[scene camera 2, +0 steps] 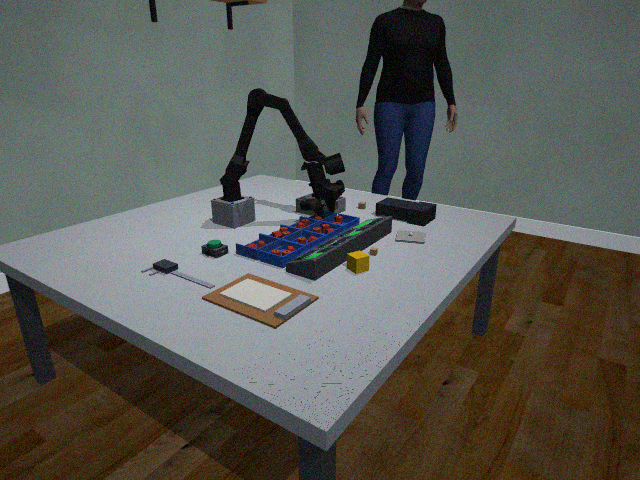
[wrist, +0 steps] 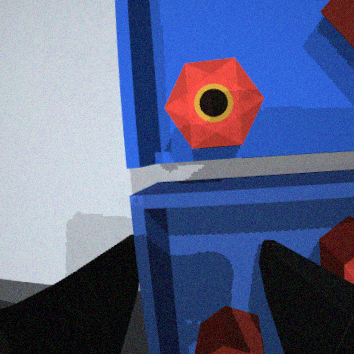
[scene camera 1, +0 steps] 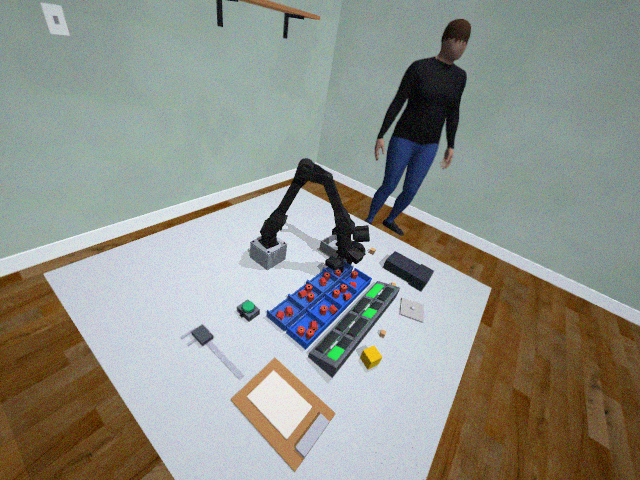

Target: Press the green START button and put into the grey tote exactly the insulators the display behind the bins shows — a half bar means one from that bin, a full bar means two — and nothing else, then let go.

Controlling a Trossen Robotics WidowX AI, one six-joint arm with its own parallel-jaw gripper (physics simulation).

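My gripper (scene camera 1: 334, 263) (scene camera 2: 324, 211) (wrist: 201, 248) is half open and empty, low over the far end of the blue bins (scene camera 1: 296, 339) (scene camera 2: 261, 257) (wrist: 285, 132). In the wrist view its fingers straddle a bin's side wall. One red insulator (wrist: 230, 327) lies in that bin, low in the view between the fingers; another insulator (wrist: 214, 136) stands upright in the adjoining bin. The grey tote (scene camera 1: 328, 252) (scene camera 2: 302, 205) is partly hidden behind the gripper; its inside cannot be made out. The START button (scene camera 1: 248, 306) (scene camera 2: 214, 243) is green. The display (scene camera 1: 323, 364) (scene camera 2: 330, 264) shows three green bars, one longer.
A yellow cube (scene camera 1: 371, 357) (scene camera 2: 357, 261) and a light plate (scene camera 1: 412, 311) (scene camera 2: 410, 237) lie beyond the display. A black box (scene camera 1: 408, 269) (scene camera 2: 405, 210) is at the far right. A caliper (scene camera 1: 224, 359) and a clipboard (scene camera 1: 240, 400) lie nearer. A person (scene camera 1: 434, 103) (scene camera 2: 408, 62) stands behind the table.
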